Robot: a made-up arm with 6 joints.
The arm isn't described. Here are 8 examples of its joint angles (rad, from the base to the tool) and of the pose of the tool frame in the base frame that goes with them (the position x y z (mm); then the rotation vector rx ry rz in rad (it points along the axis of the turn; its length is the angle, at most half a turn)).
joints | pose
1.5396 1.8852 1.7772 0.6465 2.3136 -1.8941 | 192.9 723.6 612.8 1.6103 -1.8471 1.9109
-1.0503 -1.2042 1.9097 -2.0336 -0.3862 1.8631 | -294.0 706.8 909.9 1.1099 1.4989 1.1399
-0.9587 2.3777 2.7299 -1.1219 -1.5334 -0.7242 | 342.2 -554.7 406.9 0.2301 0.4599 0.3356
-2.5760 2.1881 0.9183 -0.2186 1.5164 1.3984 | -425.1 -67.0 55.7 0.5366 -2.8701 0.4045
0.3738 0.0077 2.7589 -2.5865 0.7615 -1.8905 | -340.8 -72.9 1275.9 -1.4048 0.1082 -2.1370
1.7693 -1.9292 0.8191 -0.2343 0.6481 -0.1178 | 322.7 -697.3 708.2 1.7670 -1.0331 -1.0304
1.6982 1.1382 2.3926 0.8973 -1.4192 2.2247 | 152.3 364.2 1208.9 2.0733 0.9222 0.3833
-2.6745 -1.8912 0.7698 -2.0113 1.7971 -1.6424 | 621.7 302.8 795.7 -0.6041 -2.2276 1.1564
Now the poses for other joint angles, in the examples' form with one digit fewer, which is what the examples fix.
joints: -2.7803 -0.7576 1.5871 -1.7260 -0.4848 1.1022
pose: 489 136 1292 2.401 -0.512 0.698
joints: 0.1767 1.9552 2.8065 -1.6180 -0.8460 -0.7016
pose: 697 124 742 0.352 -0.468 1.216
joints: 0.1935 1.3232 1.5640 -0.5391 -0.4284 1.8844
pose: 793 4 758 -2.891 -0.581 0.252
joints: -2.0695 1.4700 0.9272 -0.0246 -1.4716 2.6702
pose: -458 -477 517 -1.511 0.411 1.461
